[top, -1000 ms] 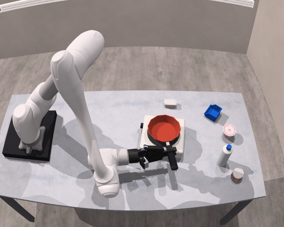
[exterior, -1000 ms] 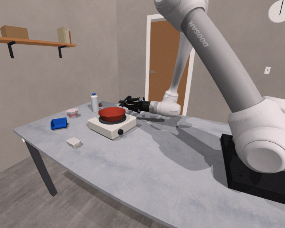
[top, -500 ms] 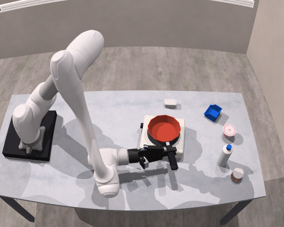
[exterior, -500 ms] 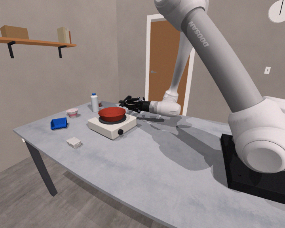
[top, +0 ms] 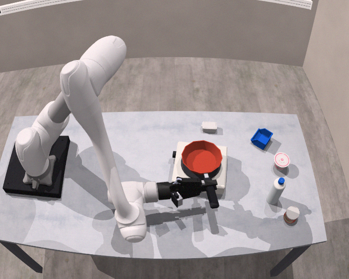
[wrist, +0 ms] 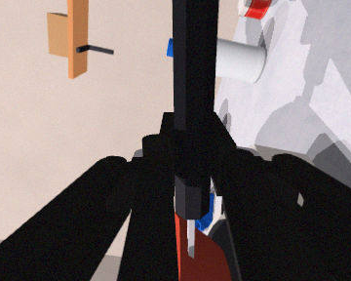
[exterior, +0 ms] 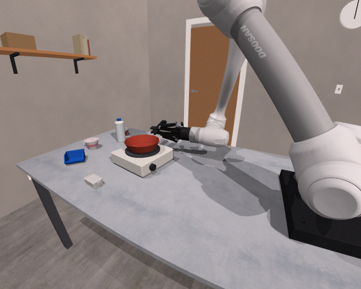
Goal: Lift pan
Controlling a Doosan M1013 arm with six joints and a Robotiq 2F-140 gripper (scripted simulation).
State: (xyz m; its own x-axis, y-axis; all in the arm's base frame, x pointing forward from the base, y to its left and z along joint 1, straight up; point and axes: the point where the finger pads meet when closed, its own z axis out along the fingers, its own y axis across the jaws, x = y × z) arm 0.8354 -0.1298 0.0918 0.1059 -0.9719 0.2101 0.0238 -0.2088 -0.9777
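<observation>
Now: hand 1 cm past the red pan, 10 cm to the right of it and 2 cm above it. The rest, counted from my hand: white hot plate: 4 cm behind, 16 cm to the left, 10 cm below; then white bottle: 33 cm ahead, 2 cm to the right, 5 cm below; then small white box: 5 cm ahead, 43 cm to the left, 12 cm below.
</observation>
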